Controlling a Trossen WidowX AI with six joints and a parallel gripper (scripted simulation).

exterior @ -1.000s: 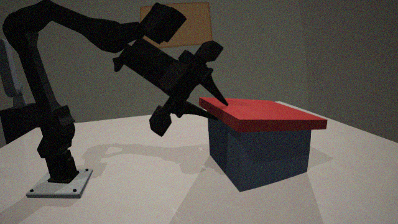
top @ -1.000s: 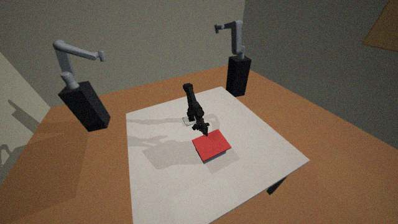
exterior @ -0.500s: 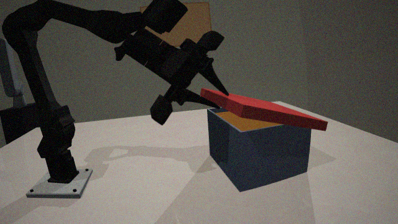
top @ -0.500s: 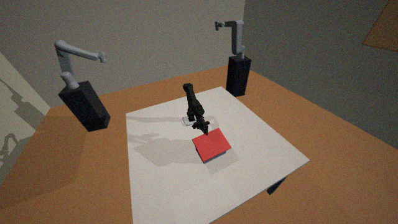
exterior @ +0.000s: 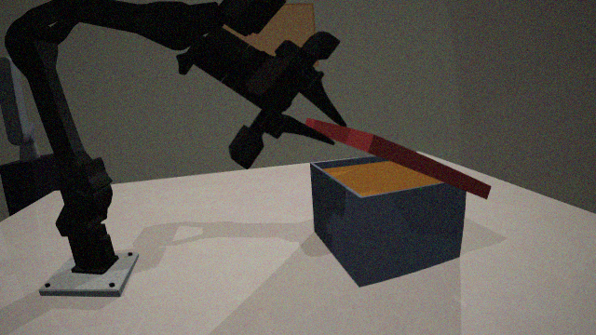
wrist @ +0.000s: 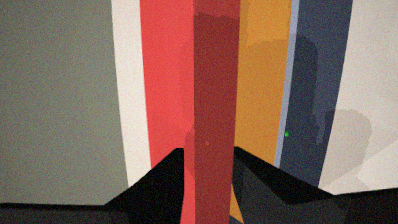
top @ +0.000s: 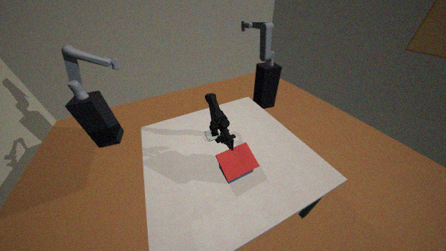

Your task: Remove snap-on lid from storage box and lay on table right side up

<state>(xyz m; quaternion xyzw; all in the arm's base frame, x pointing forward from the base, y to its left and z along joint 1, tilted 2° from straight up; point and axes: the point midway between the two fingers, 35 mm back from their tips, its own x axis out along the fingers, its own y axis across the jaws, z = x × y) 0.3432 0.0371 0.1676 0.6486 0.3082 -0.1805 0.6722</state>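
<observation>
My gripper tip is now 80 mm short of the red lid, 10 mm to the right of it and 30 mm above it. Round my gripper tip: blue storage box: 60 mm ahead, 10 mm to the left, 100 mm below.
</observation>
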